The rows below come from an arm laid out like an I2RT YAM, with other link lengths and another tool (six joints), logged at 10 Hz.
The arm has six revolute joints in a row. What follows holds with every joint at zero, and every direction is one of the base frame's. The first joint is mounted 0.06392 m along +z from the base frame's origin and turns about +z. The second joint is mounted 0.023 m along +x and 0.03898 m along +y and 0.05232 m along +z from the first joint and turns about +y. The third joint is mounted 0.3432 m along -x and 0.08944 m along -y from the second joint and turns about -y. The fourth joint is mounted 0.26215 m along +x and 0.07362 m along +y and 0.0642 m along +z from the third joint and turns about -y. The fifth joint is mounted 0.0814 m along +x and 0.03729 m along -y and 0.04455 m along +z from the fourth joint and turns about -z. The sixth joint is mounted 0.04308 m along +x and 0.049 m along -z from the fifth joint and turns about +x. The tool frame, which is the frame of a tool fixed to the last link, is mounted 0.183 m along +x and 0.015 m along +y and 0.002 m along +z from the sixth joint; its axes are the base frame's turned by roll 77.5, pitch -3.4 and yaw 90 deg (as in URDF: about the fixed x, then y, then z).
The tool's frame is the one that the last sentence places.
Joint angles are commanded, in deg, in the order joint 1, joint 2, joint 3, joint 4, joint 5, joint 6. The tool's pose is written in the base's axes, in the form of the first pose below.
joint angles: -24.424, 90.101, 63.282, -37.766, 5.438, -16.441
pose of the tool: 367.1 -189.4 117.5 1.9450 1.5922 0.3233
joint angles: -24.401, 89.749, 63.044, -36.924, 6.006, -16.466
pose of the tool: 368.6 -192.4 120.2 1.9310 1.5794 0.3194
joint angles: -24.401, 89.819, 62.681, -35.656, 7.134, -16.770
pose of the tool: 370.3 -198.0 120.3 1.9139 1.5692 0.3016
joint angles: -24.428, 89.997, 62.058, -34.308, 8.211, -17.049
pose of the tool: 370.8 -203.2 118.2 1.9014 1.5614 0.2823
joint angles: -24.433, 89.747, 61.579, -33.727, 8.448, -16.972
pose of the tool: 370.3 -204.0 118.0 1.8977 1.5546 0.2806
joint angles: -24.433, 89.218, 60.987, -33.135, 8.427, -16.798
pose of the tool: 369.7 -203.7 119.0 1.8937 1.5455 0.2861
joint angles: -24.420, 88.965, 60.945, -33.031, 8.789, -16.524
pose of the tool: 369.4 -205.0 120.9 1.8927 1.5351 0.2824
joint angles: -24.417, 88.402, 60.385, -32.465, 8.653, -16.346
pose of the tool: 369.1 -204.2 122.2 1.8884 1.5263 0.2908
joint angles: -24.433, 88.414, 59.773, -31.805, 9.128, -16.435
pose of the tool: 367.7 -205.7 119.6 1.8860 1.5243 0.2807
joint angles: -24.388, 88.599, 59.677, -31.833, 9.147, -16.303
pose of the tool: 367.2 -205.2 117.6 1.8909 1.5262 0.2786
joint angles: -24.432, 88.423, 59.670, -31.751, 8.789, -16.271
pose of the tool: 368.0 -204.4 118.9 1.8896 1.5241 0.2879
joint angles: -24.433, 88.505, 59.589, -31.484, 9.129, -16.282
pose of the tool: 368.1 -205.9 118.5 1.8875 1.5211 0.2817
